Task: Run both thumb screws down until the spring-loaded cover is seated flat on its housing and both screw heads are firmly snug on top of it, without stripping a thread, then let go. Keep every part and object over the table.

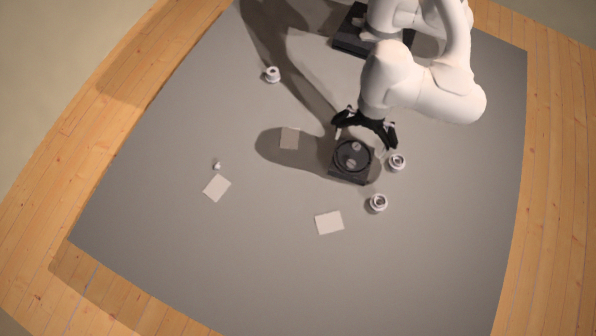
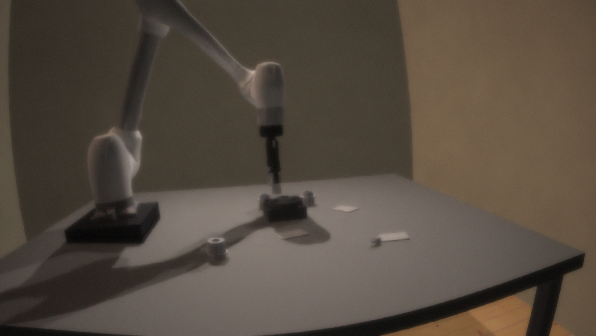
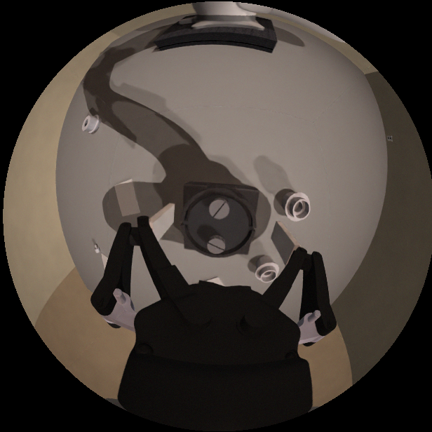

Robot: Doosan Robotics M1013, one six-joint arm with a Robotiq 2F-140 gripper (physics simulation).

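Frame: origin at the arm's base, x up, y ahead, z left, level; centimetres.
Where they show: gripper, fingertip midpoint: (image 1: 360, 145) (image 2: 274, 189); arm's base at its link origin: (image 1: 382, 31) (image 2: 116, 213).
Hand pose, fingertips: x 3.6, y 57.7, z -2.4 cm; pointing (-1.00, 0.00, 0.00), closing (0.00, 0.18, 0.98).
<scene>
Things, the pixels of their top centre, and the offset from my fingertips.
- black square housing at its top centre: (image 1: 353, 156) (image 2: 283, 199) dx -3.5, dy +2.3, dz -1.2 cm
- round dark cover at its top centre: (image 1: 353, 156) (image 2: 283, 200) dx -3.7, dy +2.3, dz -1.2 cm
- farther out at its top centre: (image 1: 380, 200) (image 2: 307, 191) dx -4.1, dy +14.7, dz +9.5 cm
- small pale piece at its top centre: (image 2: 375, 237) (image 1: 216, 164) dx -7.1, dy +13.8, dz -43.0 cm
- flat card at its top centre: (image 2: 393, 236) (image 1: 216, 187) dx -8.8, dy +20.8, dz -41.0 cm
The black square housing (image 1: 348, 176) (image 2: 287, 211) (image 3: 250, 194) stands on the table. The round dark cover (image 1: 343, 154) (image 3: 235, 223) lies inside a ring on its top. Two pale slotted screw heads show on the cover: one (image 1: 356, 146) (image 3: 219, 208) nearer the robot base, the other (image 1: 351, 163) (image 3: 216, 244) farther from it. Whether the cover is flat or the heads touch it, I cannot tell. My gripper (image 1: 360, 143) (image 2: 275, 188) (image 3: 224, 221) is wide open and empty, pointing down, its fingertips low over the housing area, one to each side of the screws.
Pale flanged round parts stand close to the housing (image 1: 397, 162) (image 3: 298, 206), farther out (image 1: 378, 202) (image 3: 267, 269), and away to the left (image 1: 272, 74) (image 2: 217, 247) (image 3: 91, 123). A small pale piece (image 1: 217, 165) (image 2: 375, 242) lies beside a flat card (image 1: 217, 187). Other cards (image 1: 329, 222) (image 1: 290, 138) lie around.
</scene>
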